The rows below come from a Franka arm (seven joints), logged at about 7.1 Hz.
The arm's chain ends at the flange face. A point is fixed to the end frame.
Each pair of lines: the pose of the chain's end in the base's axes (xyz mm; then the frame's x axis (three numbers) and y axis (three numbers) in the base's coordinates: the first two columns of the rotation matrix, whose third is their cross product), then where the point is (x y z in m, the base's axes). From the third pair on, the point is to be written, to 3 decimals.
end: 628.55 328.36 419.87 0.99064 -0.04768 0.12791 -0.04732 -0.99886 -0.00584
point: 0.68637 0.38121 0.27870
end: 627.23 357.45 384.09 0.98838 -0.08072 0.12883 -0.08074 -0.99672 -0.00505
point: 0.68691 0.40821 0.24292
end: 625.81 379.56 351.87 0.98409 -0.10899 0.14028 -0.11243 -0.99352 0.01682
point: 0.688 0.425 0.210
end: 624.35 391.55 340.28 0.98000 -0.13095 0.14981 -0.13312 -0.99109 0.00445
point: 0.689 0.437 0.200
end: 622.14 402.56 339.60 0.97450 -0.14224 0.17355 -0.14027 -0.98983 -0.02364
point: 0.691 0.451 0.202
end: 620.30 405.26 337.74 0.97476 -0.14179 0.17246 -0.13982 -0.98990 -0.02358
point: 0.689 0.454 0.200
